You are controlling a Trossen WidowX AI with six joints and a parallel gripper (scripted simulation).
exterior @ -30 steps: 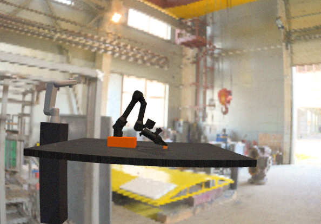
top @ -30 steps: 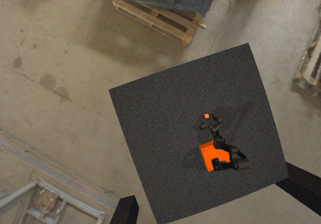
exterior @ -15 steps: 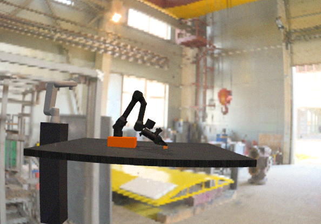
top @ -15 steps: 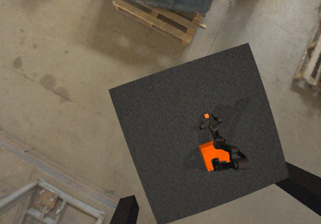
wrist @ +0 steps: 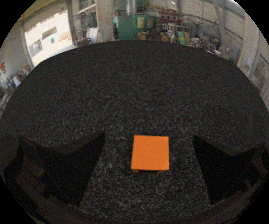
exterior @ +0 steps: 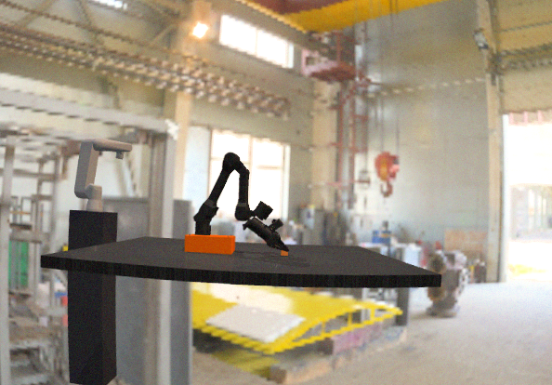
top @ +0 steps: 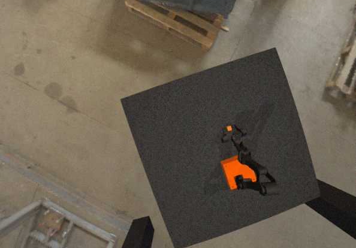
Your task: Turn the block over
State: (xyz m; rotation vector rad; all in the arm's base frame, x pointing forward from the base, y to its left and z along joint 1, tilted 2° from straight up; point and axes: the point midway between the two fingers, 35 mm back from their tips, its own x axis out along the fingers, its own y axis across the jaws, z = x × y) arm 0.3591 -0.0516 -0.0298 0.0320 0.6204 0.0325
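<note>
My gripper tip is 20 mm past the small orange block and 10 mm above it.
</note>
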